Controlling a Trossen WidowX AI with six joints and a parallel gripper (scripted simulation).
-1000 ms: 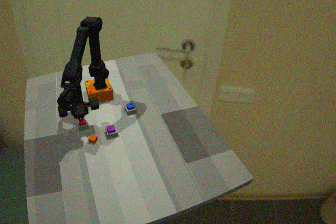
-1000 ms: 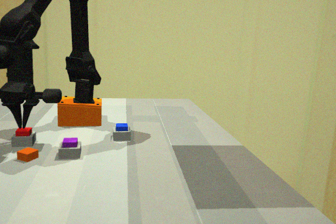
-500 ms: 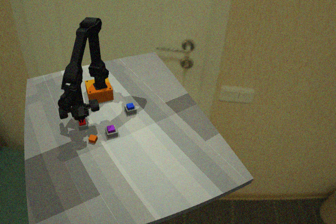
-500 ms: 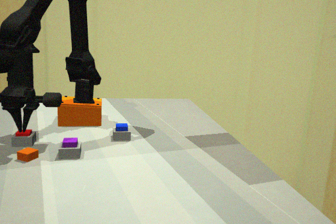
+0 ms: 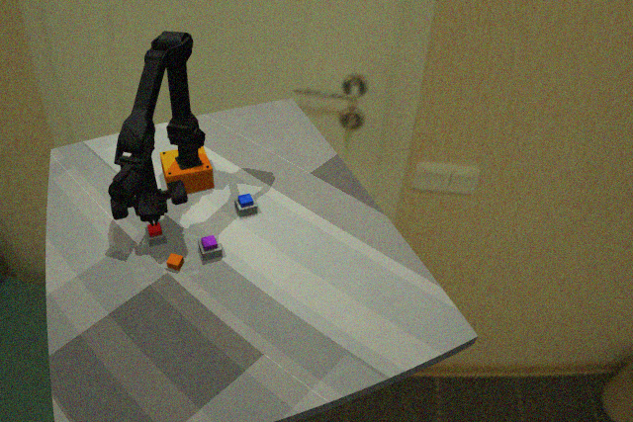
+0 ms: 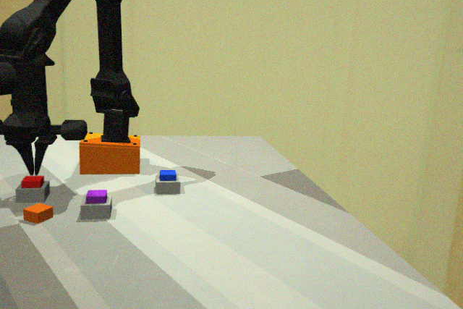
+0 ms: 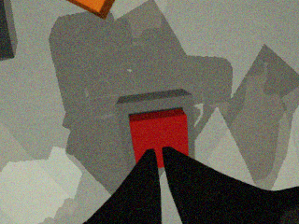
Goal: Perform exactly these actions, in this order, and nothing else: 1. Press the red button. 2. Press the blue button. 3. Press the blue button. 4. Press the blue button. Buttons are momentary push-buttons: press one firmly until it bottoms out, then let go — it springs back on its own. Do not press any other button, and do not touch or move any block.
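My gripper tip is 1 cm above the red button. Round my gripper tip: purple button (11 cm to the left, 10 cm ahead, 1 cm below); then blue button (25 cm to the left, 1 cm below); then orange block (11 cm ahead, 4 cm below, 2 cm to the left).
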